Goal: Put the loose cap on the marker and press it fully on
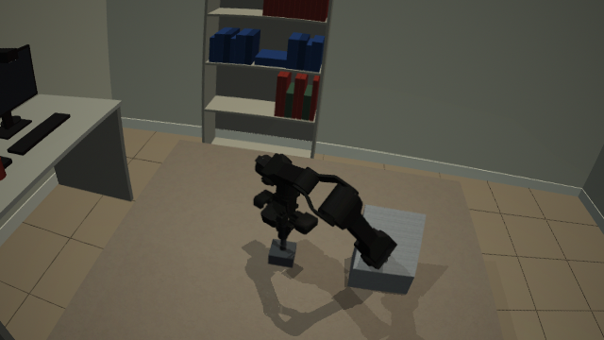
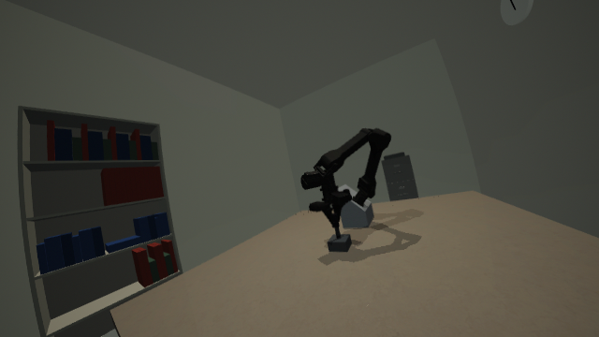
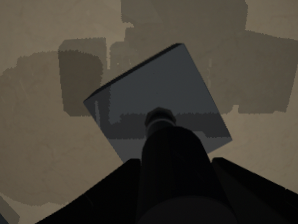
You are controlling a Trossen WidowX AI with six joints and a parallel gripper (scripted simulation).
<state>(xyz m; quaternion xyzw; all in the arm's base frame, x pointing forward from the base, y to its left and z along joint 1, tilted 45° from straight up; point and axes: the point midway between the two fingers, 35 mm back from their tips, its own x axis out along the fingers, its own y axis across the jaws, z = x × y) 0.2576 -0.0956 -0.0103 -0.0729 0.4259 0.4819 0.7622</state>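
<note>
Now: gripper tip 8 cm above the holder block. From my gripper tip the other things lie so: marker cap 1 cm above.
</note>
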